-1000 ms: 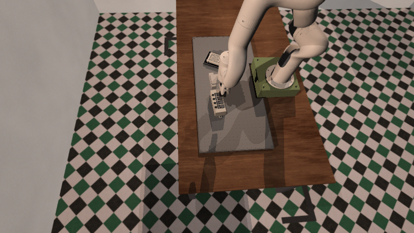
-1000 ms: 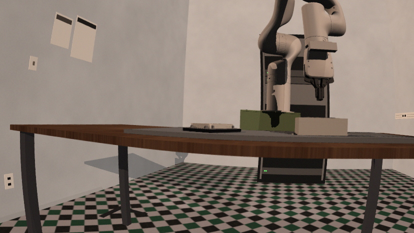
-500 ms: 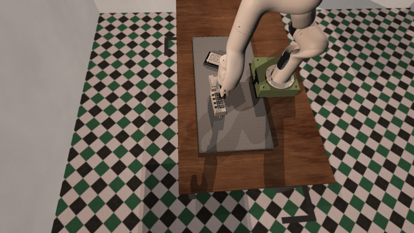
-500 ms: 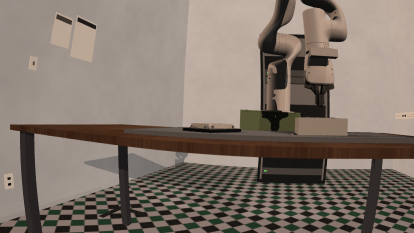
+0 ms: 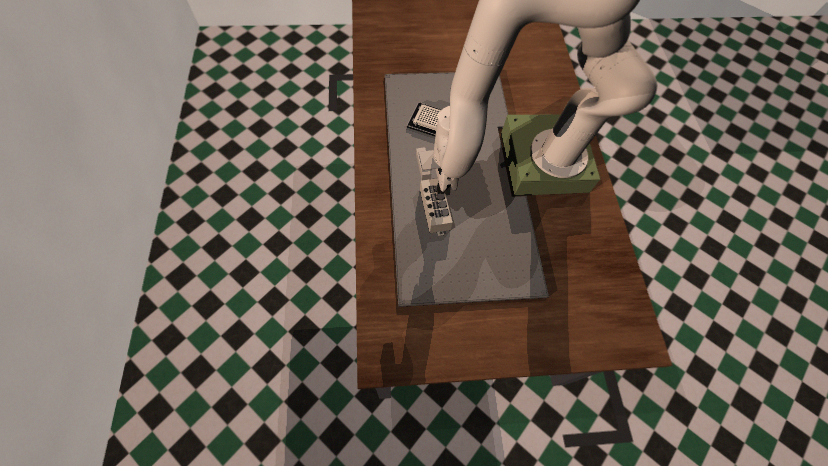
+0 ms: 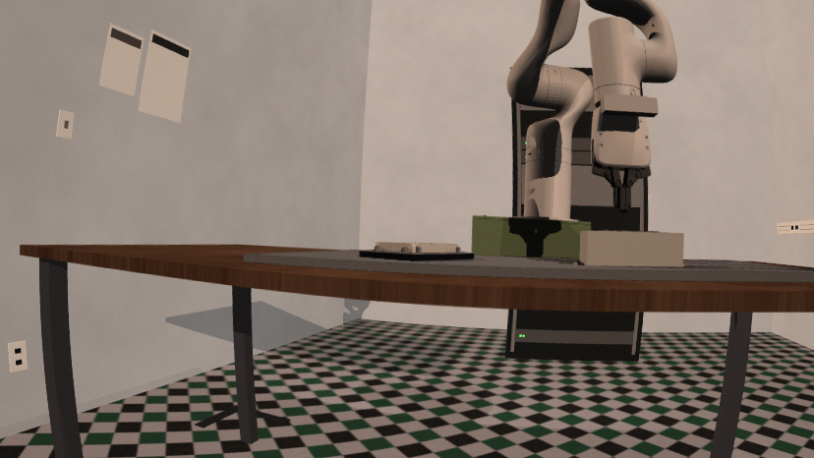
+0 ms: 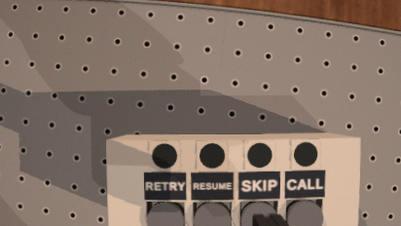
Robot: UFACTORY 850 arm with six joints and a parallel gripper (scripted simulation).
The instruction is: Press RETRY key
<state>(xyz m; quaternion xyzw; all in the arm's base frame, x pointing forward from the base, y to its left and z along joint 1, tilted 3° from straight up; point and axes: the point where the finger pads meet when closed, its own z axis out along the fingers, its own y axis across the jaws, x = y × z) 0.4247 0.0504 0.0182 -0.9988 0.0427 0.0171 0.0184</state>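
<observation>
Right now my hand is 70 mm above the operator panel, 10 mm to the right of it and 10 mm short of it. From my hand the other things lie so: white well plate: 340 mm to the right, 90 mm below, 80 mm behind.
</observation>
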